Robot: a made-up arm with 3 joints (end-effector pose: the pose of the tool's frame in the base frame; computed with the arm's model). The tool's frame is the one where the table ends. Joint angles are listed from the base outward.
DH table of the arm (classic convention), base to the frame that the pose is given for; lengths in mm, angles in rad. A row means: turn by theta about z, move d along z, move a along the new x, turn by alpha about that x. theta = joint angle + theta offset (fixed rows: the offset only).
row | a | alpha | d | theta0
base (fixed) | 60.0 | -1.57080 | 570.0 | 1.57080
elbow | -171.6 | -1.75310 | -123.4 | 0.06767
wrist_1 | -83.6 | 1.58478 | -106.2 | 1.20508
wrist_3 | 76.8 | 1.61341 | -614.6 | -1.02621
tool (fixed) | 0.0 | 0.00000 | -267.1 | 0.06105
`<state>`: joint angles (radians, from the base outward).
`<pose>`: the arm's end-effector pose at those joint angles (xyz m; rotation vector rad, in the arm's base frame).
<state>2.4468 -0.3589 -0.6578</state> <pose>0.6078 0.6470 0.6287 -1.1312 0.1052 2.0408</pose>
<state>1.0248 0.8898 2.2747</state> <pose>-0.4275 -0.3305 0.9708 -0.5456 0.6765 -0.8500</pose>
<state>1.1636 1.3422 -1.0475</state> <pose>-0.3612 0.0559 1.2098 -1.6236 -2.3532 0.7532</pose>
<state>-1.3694 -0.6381 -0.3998</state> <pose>0.7008 -0.2641 0.3126 1.5399 -2.0015 -0.1274</pose>
